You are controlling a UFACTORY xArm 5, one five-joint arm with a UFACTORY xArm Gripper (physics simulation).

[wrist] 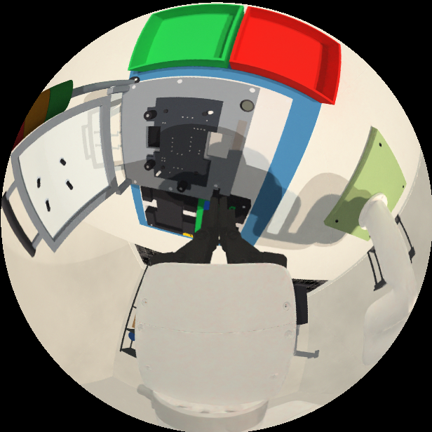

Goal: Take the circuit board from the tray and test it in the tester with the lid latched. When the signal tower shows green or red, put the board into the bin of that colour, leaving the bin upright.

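My gripper (219, 207) is shut and empty, its fingertips together over the tray beside the tester's near edge. The green circuit board (200, 215) shows as a strip left of the fingers, in the black tray (170, 220); the fingers hide much of it. The tester (131, 160) has a dark bed with black posts and no board on it. Its grey-framed lid (108, 145) stands open to the left. The signal tower (47, 107) lies at the upper left edge of view, with green, amber and red segments, none clearly lit. The green bin (190, 40) and red bin (285, 50) stand upright behind the tester.
A blue-bordered mat (300, 130) lies under the tester. A light green plate (375, 175) is on the right, with a white arm part (392, 250) in front of it. The lid's black handle (19, 227) reaches out at the far left. The bins stand side by side.
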